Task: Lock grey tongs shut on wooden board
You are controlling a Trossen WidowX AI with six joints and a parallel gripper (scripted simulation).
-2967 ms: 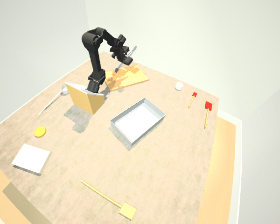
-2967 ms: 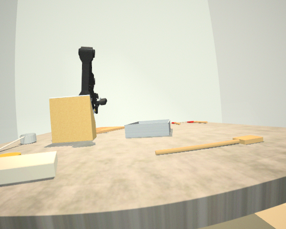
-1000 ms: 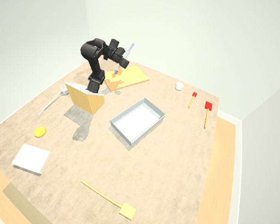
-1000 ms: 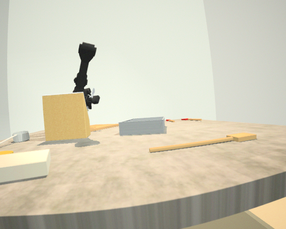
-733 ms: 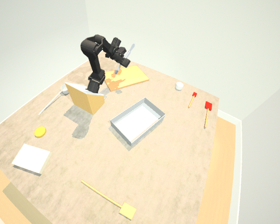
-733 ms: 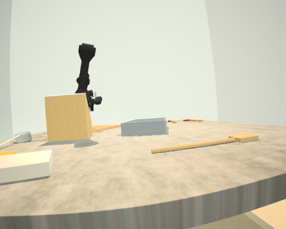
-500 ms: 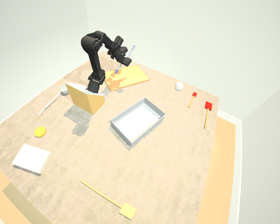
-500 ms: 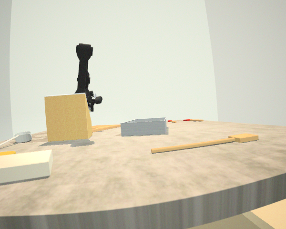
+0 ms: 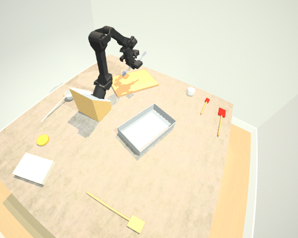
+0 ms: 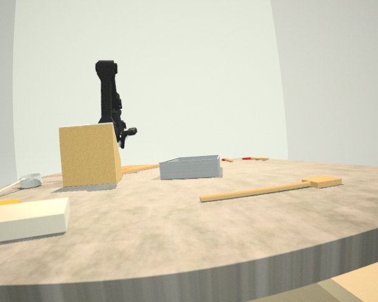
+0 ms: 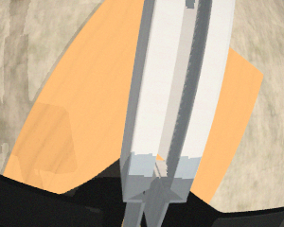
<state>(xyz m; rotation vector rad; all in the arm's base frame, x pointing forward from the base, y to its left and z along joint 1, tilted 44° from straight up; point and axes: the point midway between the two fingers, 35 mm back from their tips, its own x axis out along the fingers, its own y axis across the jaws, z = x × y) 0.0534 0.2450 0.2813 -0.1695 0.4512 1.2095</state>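
Right now my gripper tip is 11 cm above the wooden board and 1 cm to the left of it. The rest, counted from my gripper tip: roasting tin 39 cm to the right, 27 cm ahead, 9 cm below; then white slab 87 cm to the right, 17 cm behind, 11 cm below.
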